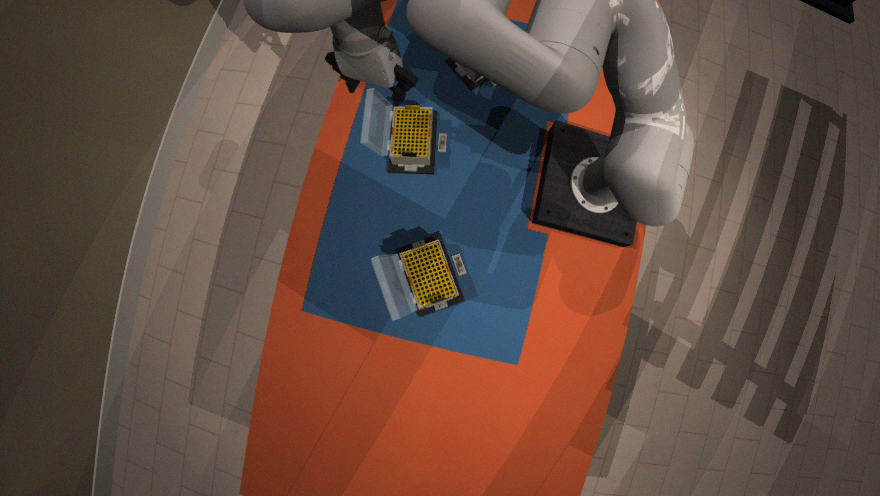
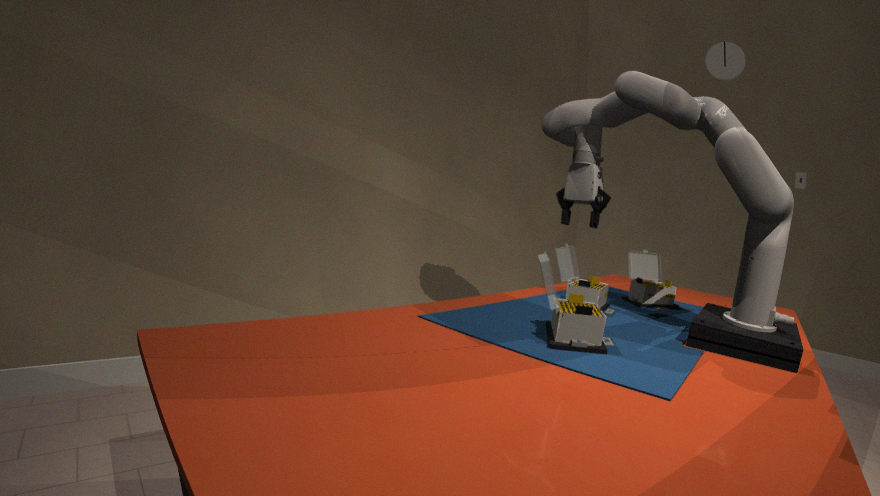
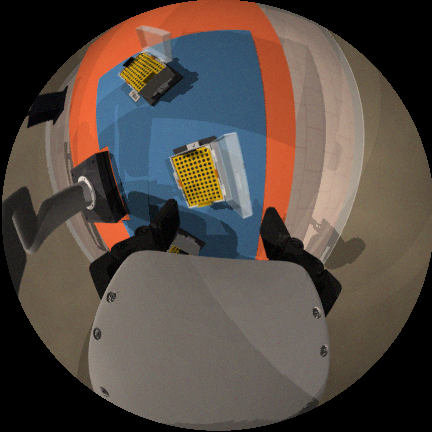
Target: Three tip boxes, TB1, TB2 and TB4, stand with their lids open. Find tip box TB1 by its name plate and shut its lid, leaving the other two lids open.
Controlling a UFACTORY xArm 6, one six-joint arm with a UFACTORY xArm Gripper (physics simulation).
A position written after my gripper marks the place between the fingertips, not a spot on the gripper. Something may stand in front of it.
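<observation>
I can see my gripper [image 3: 220, 214], and there is a blue mat [image 3: 221, 91] in the scene with it. I also see a tip box [image 2: 640, 295], a tip box [image 3: 164, 79] and a tip box [image 3: 202, 142].
</observation>
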